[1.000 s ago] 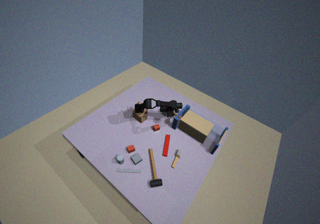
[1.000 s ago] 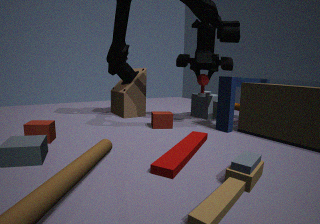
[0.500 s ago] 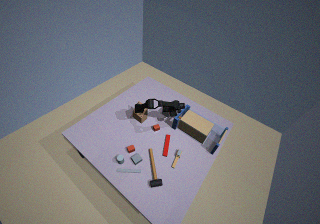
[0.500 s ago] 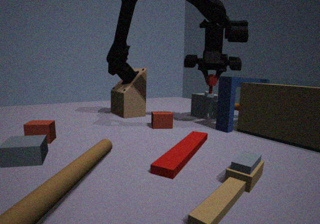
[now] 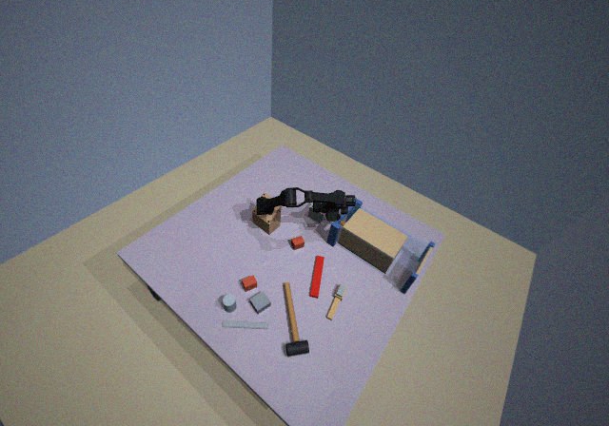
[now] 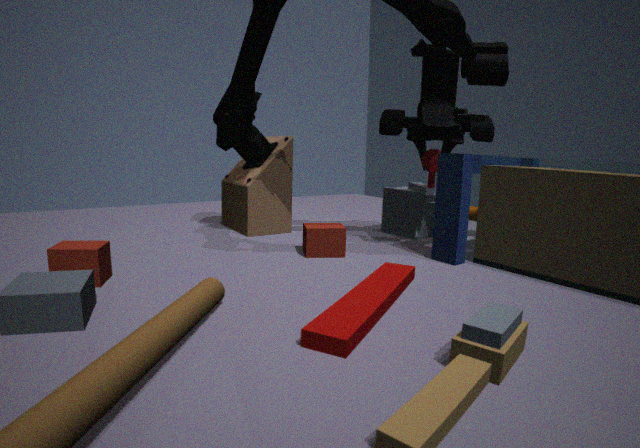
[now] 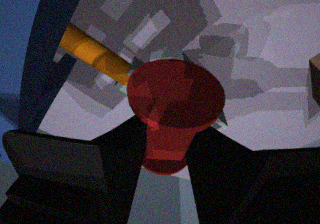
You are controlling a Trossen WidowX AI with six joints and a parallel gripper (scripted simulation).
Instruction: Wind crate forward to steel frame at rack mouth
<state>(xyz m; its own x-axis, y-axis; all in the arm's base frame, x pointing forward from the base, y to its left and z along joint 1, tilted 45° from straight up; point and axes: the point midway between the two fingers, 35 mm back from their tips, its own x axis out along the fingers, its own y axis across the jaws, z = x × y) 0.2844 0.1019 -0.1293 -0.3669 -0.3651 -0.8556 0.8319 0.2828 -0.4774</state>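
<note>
Now: the winch handle 3 cm below my gripper tip, 2 cm behind it and 1 cm to the left of it. Also, from my gripper tip: red knob: 1 cm to the right, 1 cm ahead; blue front frame: 9 cm ahead, 3 cm to the left, 3 cm below; grey winch: 10 cm below, 8 cm behind, 5 cm to the left.
</note>
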